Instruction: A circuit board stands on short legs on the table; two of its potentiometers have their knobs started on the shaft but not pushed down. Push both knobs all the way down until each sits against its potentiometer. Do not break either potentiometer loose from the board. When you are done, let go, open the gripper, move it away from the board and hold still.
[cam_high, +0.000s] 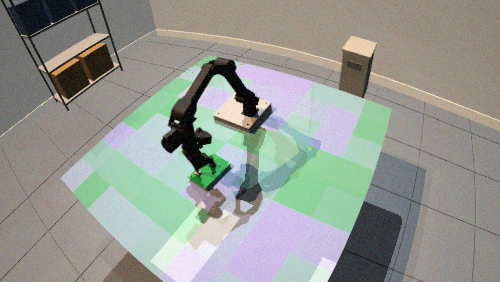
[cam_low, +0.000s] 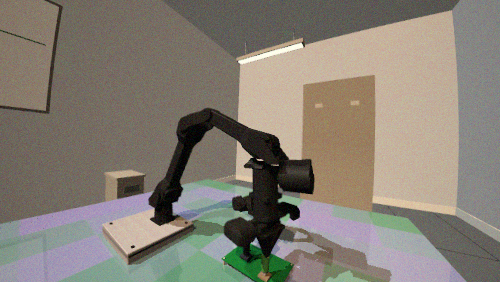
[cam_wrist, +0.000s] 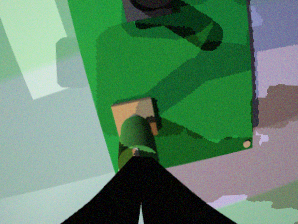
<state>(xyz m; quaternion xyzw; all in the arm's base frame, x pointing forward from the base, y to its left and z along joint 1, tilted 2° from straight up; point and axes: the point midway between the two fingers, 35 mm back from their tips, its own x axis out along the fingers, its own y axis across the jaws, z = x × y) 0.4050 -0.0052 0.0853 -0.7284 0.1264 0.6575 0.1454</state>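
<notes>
The dark knob is 70 mm behind my gripper tip, 30 mm to the left of it and 20 mm below it. Round my gripper tip: potentiometer knob (10 mm below).
</notes>
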